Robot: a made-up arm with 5 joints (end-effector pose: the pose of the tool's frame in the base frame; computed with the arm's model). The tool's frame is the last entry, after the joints.
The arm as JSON. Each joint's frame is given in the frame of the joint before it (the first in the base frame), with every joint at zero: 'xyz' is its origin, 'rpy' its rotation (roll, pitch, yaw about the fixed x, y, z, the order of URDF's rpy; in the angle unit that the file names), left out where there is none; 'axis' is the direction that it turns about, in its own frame. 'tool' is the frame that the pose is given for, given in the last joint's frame.
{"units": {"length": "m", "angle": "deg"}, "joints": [
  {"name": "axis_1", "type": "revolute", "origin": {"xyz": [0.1, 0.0, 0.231], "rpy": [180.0, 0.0, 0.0]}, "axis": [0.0, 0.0, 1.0]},
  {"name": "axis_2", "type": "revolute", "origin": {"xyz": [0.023, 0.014, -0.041], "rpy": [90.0, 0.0, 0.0]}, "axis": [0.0, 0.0, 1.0]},
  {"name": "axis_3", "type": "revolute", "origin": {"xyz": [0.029, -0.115, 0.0]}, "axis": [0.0, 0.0, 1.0]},
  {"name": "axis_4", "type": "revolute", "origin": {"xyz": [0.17, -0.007, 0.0]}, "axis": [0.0, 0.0, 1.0]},
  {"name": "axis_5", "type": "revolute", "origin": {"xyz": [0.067, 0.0, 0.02], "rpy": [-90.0, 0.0, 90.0]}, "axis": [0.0, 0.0, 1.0]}
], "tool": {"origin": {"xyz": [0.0, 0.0, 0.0], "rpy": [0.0, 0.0, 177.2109]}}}
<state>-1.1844 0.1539 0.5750 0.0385 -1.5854</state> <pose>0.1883 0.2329 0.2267 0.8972 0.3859 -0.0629 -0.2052</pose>
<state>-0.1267 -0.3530 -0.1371 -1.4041 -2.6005</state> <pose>0.2340 0.0231 0.5397 0.0490 -0.9705 0.1795 -0.1533</pose>
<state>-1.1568 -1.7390 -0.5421 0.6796 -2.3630</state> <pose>0.0086 -0.1930 0.4726 0.0124 -0.9772 -0.2118 -0.0090</pose>
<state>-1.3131 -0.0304 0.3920 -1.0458 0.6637</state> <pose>0.1609 0.2548 0.3766 0.2446 0.3089 -0.8489 0.3524</pose>
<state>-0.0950 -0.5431 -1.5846 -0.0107 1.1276</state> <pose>-0.0433 -0.0076 0.5825 0.2331 0.4535 0.8462 0.1551</pose>
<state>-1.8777 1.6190 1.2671 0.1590 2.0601</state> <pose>0.1224 -0.0904 0.1813 0.2703 -0.0449 -0.6707 -0.6893</pose>
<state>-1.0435 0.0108 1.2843 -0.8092 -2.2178</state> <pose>0.1781 0.1460 0.1937 0.7013 0.5144 0.0434 -0.4917</pose>
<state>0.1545 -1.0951 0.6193 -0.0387 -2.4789</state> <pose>0.2395 -0.0157 0.4675 0.1148 0.8008 -0.3238 -0.4907</pose>
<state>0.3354 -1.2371 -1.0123 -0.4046 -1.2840</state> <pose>-0.1317 0.0871 0.4964 0.3464 -0.4098 0.7525 -0.3818</pose>
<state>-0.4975 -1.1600 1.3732 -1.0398 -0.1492</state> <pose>0.2221 0.0731 0.3647 0.3595 0.3174 -0.8758 0.0543</pose>
